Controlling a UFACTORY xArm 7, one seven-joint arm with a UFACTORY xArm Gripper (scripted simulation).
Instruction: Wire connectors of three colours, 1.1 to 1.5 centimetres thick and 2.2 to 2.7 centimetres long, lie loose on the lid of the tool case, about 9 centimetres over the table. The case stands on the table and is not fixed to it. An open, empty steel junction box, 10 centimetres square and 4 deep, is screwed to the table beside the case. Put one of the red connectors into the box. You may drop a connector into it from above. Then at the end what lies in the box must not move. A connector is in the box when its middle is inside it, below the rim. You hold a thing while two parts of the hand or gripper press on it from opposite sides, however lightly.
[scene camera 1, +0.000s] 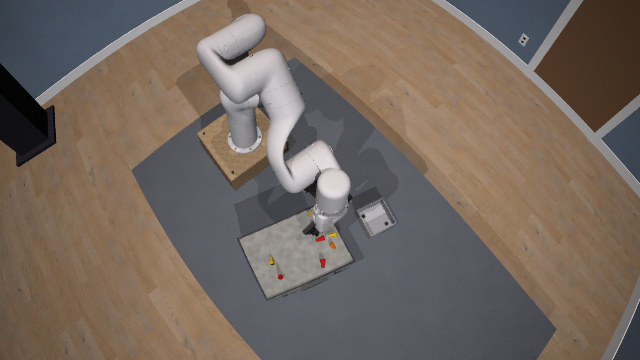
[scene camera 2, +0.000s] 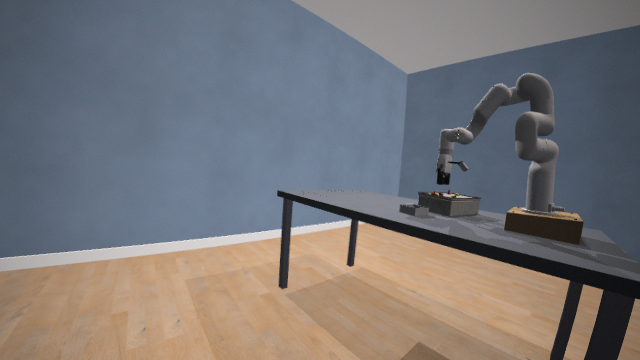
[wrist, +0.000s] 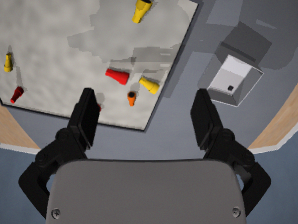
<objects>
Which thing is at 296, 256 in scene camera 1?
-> A tool case.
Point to my gripper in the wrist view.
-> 145, 99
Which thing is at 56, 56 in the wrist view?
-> A tool case.
</objects>
